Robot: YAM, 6 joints.
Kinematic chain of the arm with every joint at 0, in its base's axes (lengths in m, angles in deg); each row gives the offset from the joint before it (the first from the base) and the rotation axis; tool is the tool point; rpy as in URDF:
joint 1: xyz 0 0 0.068 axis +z
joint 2: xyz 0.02 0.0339 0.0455 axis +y
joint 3: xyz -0.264 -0.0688 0 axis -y
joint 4: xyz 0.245 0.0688 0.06 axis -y
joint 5: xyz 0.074 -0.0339 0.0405 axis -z
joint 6: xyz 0.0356 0 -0.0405 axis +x
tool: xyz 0 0 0 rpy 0 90 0
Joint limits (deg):
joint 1: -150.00..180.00
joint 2: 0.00..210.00
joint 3: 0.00..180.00
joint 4: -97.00..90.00
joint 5: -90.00..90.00
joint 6: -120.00..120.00
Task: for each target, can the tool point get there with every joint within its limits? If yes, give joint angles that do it. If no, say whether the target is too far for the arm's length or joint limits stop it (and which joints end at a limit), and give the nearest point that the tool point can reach.
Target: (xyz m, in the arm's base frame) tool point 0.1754 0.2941 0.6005
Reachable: yes | joints 64.74 111.99 137.36 47.02 68.42 15.63
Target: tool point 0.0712 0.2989 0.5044
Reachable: yes | joints 82.25 90.63 115.93 -45.53 58.19 87.98
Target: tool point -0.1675 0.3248 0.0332
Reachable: yes | joints 121.21 131.99 73.41 -37.75 44.68 15.44
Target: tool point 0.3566 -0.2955 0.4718
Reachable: yes | joints -42.66 116.77 130.52 -10.27 -43.08 -74.62
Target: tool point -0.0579 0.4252 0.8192
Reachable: no: too far | nearest point -0.0451 0.3308 0.6549 | short by 0.190 m
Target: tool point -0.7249 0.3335 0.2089
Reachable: no: too far | nearest point -0.5825 0.2680 0.1897 | short by 0.158 m
